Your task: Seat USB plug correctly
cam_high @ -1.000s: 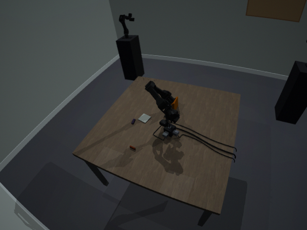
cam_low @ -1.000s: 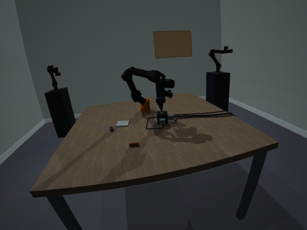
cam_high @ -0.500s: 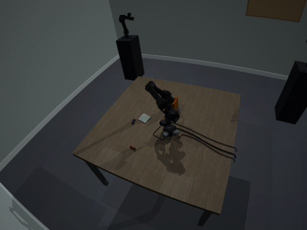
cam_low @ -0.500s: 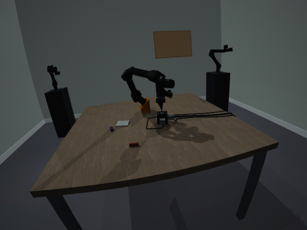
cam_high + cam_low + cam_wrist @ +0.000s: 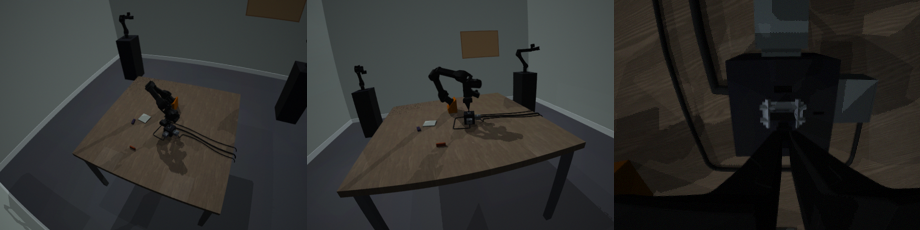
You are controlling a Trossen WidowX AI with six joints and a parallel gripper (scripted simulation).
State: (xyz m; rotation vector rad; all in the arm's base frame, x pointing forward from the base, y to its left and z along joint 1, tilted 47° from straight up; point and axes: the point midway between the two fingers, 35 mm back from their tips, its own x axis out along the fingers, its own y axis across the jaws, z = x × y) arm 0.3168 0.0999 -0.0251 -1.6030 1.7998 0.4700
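Right now the USB socket is 4 cm below my gripper tip. Round my gripper tip: red piece (27 cm ahead, 23 cm to the right, 10 cm below); white pad (30 cm to the right, 10 cm below, 9 cm behind); USB plug (2 cm below).
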